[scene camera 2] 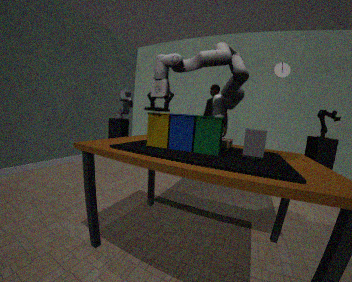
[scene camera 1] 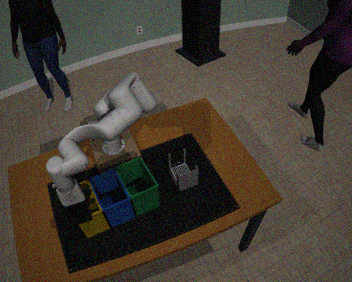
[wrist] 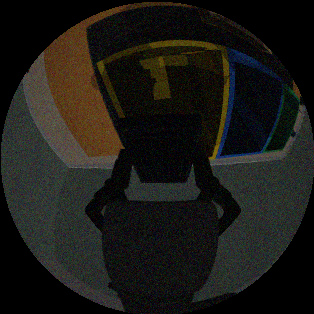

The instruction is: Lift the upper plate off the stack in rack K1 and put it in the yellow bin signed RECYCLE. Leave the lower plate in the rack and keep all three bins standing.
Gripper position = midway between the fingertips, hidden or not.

Note:
In view: the gripper (wrist: 161, 153), a yellow bin (scene camera 2: 158, 132), a green bin (scene camera 1: 141, 186) and a blue bin (scene camera 1: 111, 194).
The yellow bin shows as well in scene camera 1 (scene camera 1: 98, 224). The green bin shows as well in scene camera 2 (scene camera 2: 208, 132). The blue bin is seen too in scene camera 2 (scene camera 2: 182, 127) and in the wrist view (wrist: 254, 98).

